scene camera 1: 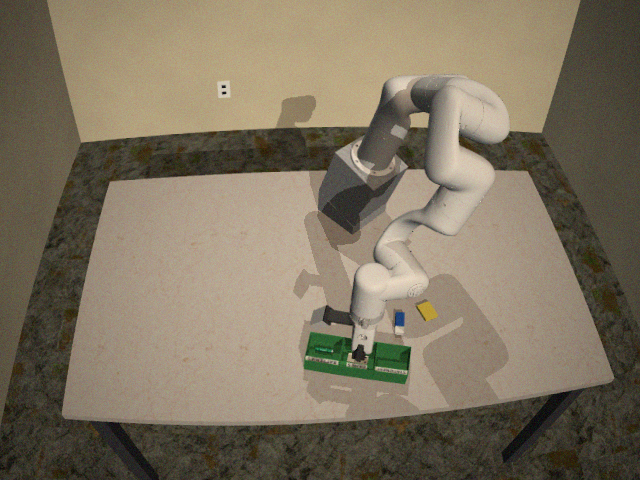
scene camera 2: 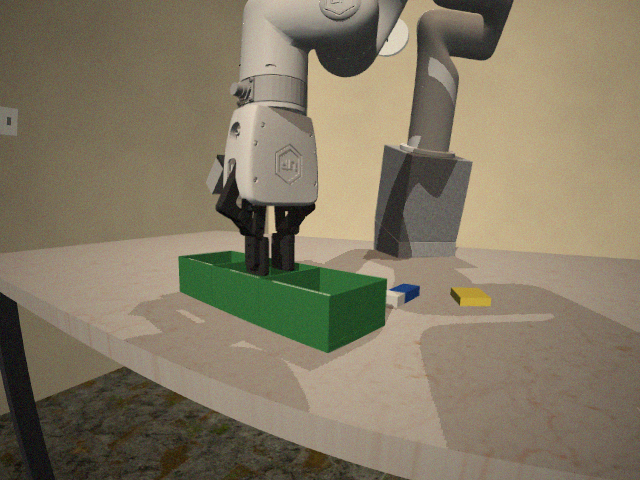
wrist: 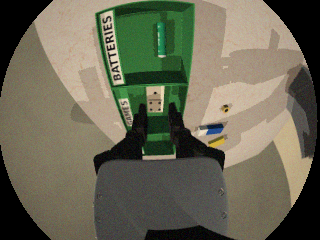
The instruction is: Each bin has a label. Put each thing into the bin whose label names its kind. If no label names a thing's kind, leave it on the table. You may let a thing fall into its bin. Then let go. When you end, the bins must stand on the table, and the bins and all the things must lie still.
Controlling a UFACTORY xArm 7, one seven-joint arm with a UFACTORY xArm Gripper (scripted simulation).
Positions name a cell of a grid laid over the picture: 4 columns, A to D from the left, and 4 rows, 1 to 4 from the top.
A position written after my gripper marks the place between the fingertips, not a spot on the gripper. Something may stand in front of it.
In view: my gripper (scene camera 2: B3).
My gripper is seen too in scene camera 1 (scene camera 1: C3) and in the wrist view (wrist: B2).
